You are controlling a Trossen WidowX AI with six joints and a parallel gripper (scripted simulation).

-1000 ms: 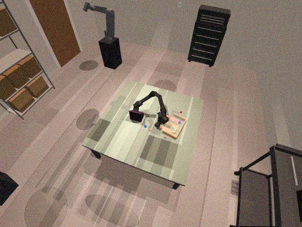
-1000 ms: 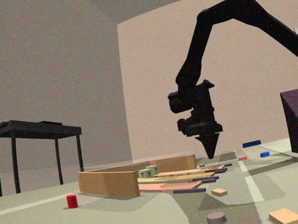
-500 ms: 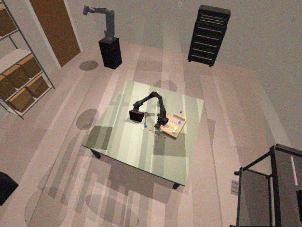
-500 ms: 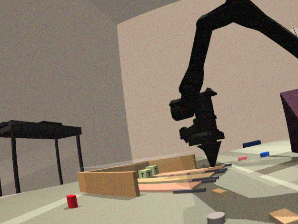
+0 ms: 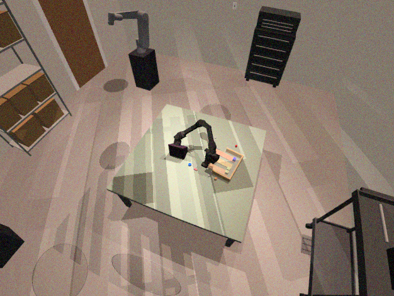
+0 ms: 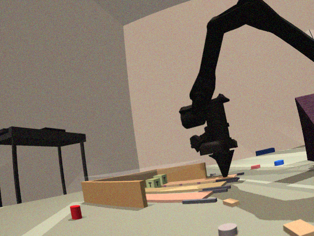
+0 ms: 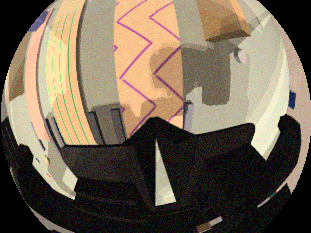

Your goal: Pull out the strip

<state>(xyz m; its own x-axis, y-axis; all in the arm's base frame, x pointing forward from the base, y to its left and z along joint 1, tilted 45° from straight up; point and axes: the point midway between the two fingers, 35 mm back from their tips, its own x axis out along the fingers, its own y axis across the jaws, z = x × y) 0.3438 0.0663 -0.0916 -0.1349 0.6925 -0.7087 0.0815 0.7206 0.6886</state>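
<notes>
Right now my gripper tip is 160 mm past the blue disc and 80 mm to the left of it. Also, from my gripper tip: tan tile (50 mm behind, 260 mm to the left); red cylinder (190 mm ahead, 340 mm to the left).
</notes>
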